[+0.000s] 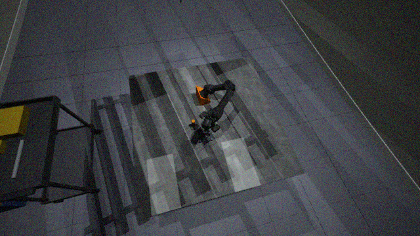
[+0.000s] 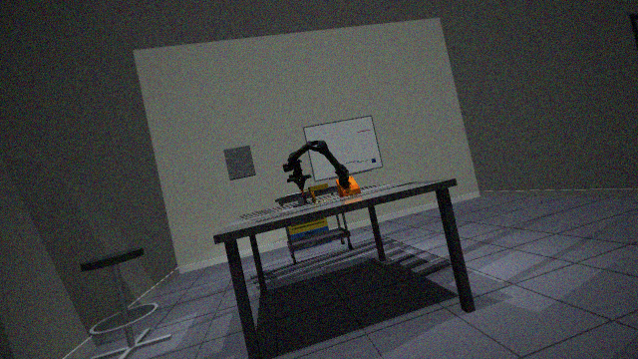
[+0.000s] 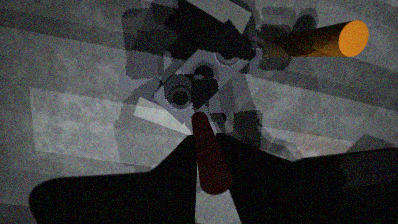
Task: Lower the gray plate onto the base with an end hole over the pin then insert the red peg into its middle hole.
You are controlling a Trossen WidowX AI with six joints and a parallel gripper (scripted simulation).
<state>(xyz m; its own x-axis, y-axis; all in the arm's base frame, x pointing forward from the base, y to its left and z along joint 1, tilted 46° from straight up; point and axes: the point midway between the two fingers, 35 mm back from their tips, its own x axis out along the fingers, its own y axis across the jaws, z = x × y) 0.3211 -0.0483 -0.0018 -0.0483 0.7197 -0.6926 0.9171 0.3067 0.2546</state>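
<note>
My gripper tip is now 70 mm above the gray plate, 40 mm to the left of it and 10 mm short of it. Round my gripper tip: red peg: right at my gripper tip; then base: 110 mm below, 20 mm to the right, 20 mm ahead; then orange cylinder: 110 mm to the right, 100 mm behind, 80 mm below.
</note>
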